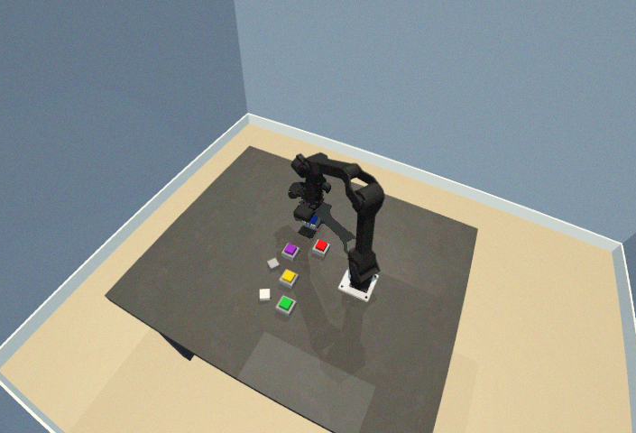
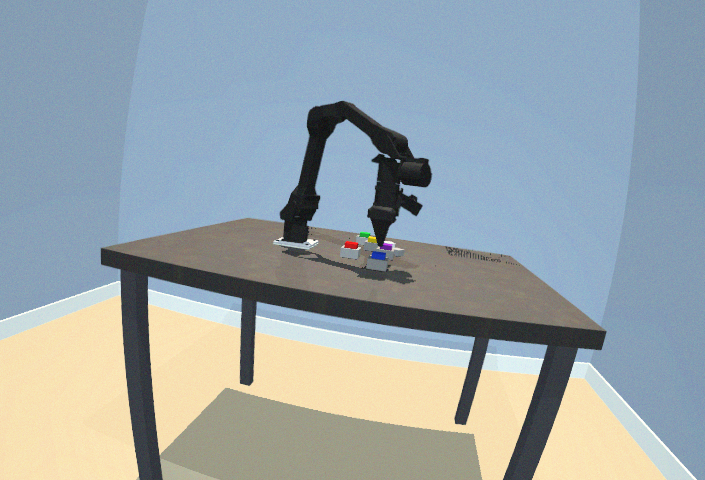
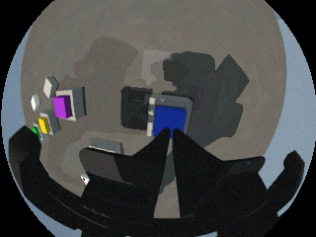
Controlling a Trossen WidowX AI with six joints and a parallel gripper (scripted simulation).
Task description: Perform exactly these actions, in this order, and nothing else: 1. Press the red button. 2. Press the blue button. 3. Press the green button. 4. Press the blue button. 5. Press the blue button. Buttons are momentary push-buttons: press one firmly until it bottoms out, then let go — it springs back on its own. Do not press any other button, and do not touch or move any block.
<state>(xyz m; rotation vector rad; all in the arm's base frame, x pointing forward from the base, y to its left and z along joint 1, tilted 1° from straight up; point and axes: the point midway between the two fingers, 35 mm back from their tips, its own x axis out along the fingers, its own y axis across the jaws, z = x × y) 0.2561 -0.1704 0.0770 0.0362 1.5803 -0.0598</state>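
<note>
The blue button is 2 cm below my gripper tip. Also, from my gripper tip: red button (10 cm to the left, 8 cm behind, 2 cm below); grey block (23 cm to the left, 5 cm below, 5 cm ahead); purple button (16 cm to the left, 2 cm below, 1 cm ahead).
</note>
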